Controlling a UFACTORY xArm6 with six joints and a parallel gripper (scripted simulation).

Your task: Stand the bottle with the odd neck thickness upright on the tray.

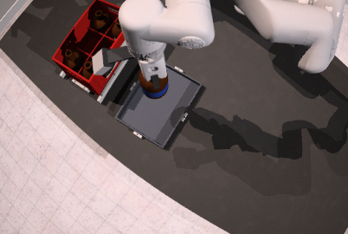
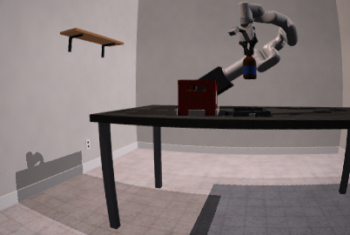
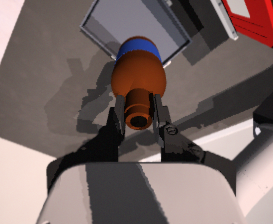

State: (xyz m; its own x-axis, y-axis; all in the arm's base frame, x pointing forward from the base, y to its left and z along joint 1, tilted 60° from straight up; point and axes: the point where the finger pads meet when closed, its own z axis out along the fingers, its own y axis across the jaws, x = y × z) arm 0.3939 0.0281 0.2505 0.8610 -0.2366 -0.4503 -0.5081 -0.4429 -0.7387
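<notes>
My hand is 320 mm above the dark flat tray. From my hand the other things lie so: red crate (280 mm to the right, 250 mm below, 20 mm ahead).
</notes>
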